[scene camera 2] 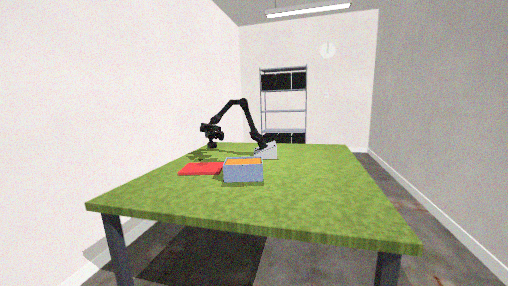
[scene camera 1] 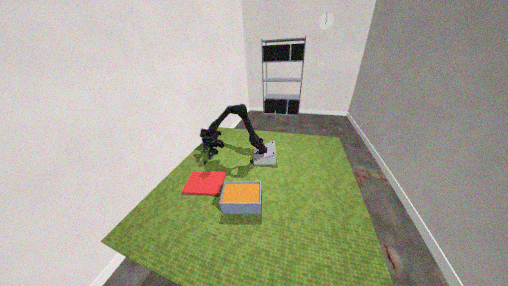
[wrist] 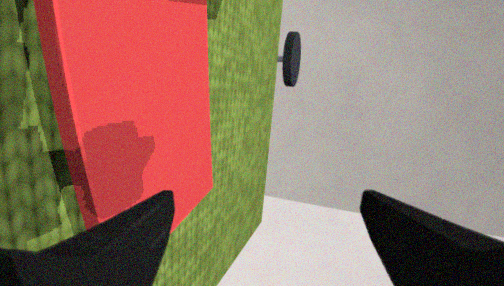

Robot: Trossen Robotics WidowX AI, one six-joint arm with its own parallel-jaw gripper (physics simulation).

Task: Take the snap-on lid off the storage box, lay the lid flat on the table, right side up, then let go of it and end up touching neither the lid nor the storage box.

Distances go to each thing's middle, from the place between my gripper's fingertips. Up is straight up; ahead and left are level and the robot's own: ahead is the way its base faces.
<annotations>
My gripper is now 110 mm short of the red lid [scene camera 1: 201, 183], 10 mm to the left of it and 140 mm above it.
</annotations>
